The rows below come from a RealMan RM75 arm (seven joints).
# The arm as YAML. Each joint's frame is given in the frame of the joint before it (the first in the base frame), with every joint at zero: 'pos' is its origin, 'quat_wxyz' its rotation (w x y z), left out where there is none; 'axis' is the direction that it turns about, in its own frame. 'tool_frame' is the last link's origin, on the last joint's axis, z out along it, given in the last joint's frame.
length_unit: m
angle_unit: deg
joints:
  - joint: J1
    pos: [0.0, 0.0, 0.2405]
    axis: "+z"
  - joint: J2
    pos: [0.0, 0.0, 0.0]
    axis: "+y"
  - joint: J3
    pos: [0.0, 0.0, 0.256]
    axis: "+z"
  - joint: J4
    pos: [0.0, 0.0, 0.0]
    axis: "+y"
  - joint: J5
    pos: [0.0, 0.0, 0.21]
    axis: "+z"
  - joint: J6
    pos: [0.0, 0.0, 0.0]
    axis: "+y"
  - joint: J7
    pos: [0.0, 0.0, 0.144]
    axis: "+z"
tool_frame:
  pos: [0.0, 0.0, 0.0]
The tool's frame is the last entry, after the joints.
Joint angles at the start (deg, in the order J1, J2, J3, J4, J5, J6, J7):
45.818 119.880 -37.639 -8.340 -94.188 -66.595 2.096
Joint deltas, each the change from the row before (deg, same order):
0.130 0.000 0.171 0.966 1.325 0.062 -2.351
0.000 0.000 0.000 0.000 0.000 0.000 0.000
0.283 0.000 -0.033 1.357 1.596 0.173 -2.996
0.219 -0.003 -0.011 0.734 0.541 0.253 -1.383
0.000 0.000 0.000 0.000 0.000 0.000 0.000
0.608 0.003 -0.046 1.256 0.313 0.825 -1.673
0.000 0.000 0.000 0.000 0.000 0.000 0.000
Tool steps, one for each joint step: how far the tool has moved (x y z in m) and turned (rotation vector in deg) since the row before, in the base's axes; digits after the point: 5 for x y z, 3 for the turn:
-0.00062 -0.00013 -0.00084 1.240 0.031 0.571
0.00000 0.00000 0.00000 0.000 0.000 0.000
-0.00110 -0.00051 -0.00213 1.318 -0.250 0.815
-0.00048 -0.00031 -0.00171 0.458 -0.344 0.345
0.00000 0.00000 0.00000 0.000 0.000 0.000
-0.00124 -0.00027 -0.00423 0.150 -0.902 0.355
0.00000 0.00000 0.00000 0.000 0.000 0.000

